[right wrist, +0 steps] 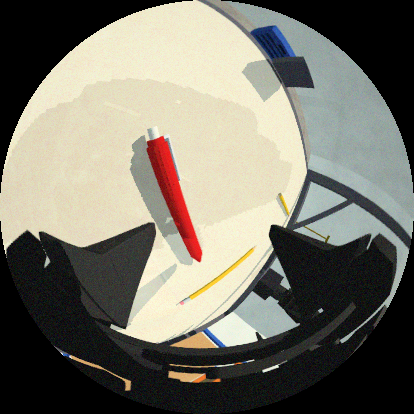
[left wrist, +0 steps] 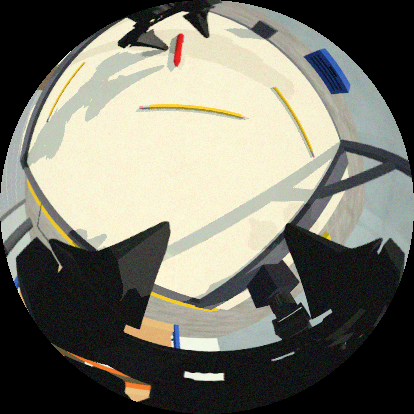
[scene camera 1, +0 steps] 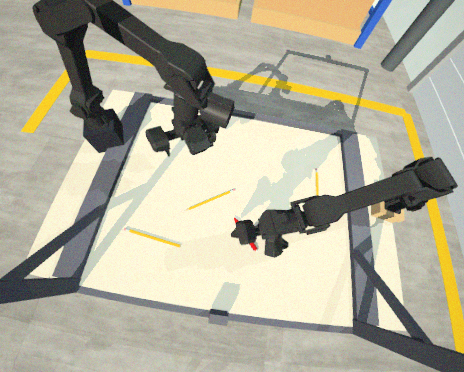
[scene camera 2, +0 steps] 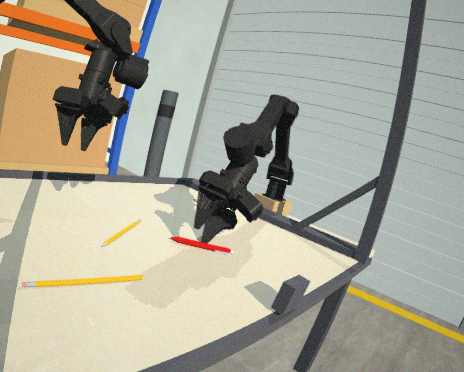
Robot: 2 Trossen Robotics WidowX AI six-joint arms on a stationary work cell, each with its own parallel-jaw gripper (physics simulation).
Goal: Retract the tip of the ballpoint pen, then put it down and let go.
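Places are measured from the left arm's base along level axes (x back, y up, z left), in metres.
Pixels of known places: left gripper, between the fingertips: [right wrist: 271,320] [left wrist: 230,228] [scene camera 1: 183,150] [scene camera 2: 74,148]; right gripper, between the fingertips: [right wrist: 214,230] [left wrist: 185,42] [scene camera 2: 199,236]; left arm's base, origin of its link: [left wrist: 278,295] [scene camera 1: 98,121]; right arm's base, origin of its link: [scene camera 1: 392,203] [scene camera 2: 274,197].
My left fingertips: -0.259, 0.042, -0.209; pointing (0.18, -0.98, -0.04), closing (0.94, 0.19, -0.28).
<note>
For each thing: its middle in the pictures, then the offset to it from my left fingertips, as dx, dy, dz. Level surfaces: height alone.
- red ballpoint pen, middle of its body: [right wrist: 182,217] [scene camera 2: 201,245] [left wrist: 178,47] [scene camera 1: 244,234] -0.133, -0.142, -0.264
- pale table, height of its surface: dy -0.148
- yellow pencil, middle of its body: [left wrist: 195,107] [right wrist: 224,272] [scene camera 2: 122,232] [scene camera 1: 210,200] -0.052, -0.145, -0.121
- dark block, middle of its body: [scene camera 2: 291,294] [right wrist: 294,71] [scene camera 1: 218,316] +0.010, -0.117, -0.465
The red ballpoint pen [scene camera 1: 254,246] [scene camera 2: 200,245] [left wrist: 178,50] [right wrist: 172,190] lies flat on the pale table [scene camera 1: 280,295] [scene camera 2: 200,320]. In the right wrist view its white button and clip are at the upper end and its red cone points down between the fingers. Whether the writing tip is out is too small to tell. My right gripper [scene camera 2: 202,235] [left wrist: 185,42] [right wrist: 214,230] is open and empty, low over the pen, its fingertips near the narrow half. My left gripper [scene camera 1: 180,150] [scene camera 2: 74,146] [left wrist: 230,228] is open and empty, high above the table and far from the pen.
One yellow pencil [scene camera 1: 211,199] [scene camera 2: 121,233] [left wrist: 195,108] lies between the arms. Another pencil [scene camera 1: 152,237] [scene camera 2: 85,281] [left wrist: 295,122] lies left in scene camera 1; a third [scene camera 1: 316,182] [left wrist: 65,90] lies beyond the right arm. A dark block [scene camera 1: 218,316] [scene camera 2: 291,295] sits at the table's edge.
</note>
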